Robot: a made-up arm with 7 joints.
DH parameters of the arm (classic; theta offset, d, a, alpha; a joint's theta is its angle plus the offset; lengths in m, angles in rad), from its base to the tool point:
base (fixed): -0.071 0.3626 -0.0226 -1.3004
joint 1: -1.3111 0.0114 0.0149 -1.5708
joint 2: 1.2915 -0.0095 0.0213 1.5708
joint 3: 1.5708 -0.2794 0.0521 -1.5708
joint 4: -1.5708 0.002 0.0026 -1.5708
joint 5: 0 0.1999 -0.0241 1.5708
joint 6: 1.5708 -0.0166 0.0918 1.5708
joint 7: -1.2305 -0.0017 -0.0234 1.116
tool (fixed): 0.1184 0.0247 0 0
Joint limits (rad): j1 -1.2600..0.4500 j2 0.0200..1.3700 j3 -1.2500..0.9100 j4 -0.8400..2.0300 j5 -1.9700..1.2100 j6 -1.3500..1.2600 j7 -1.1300..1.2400
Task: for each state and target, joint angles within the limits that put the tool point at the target. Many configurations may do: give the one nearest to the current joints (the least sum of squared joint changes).
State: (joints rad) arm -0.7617 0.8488 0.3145 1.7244 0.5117 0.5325 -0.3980
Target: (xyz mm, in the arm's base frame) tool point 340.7 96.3 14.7
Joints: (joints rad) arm -1.1810 0.3284 0.3681 1.8440 0.4519 0.5848 -0.3073
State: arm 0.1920 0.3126 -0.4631 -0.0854 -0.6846 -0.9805 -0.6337
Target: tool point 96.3 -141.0 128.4
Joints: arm 0.1904 0.0976 -0.7854 -0.3676 -0.6007 -1.0207 -0.6026
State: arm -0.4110 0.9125 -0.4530 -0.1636 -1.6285 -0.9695 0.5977
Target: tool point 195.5 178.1 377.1
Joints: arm -0.2962 1.0729 0.2852 -0.4478 -1.6424 -1.2248 0.6389
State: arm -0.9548 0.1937 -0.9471 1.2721 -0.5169 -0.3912 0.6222
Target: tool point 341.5 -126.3 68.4
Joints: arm -0.9198 0.3172 -0.8755 0.8477 -0.5350 -0.6993 0.6111
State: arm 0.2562 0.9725 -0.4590 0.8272 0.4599 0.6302 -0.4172
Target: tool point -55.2 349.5 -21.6
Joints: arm 0.3525 0.9481 -0.4572 0.6243 0.4928 0.6570 -0.3531
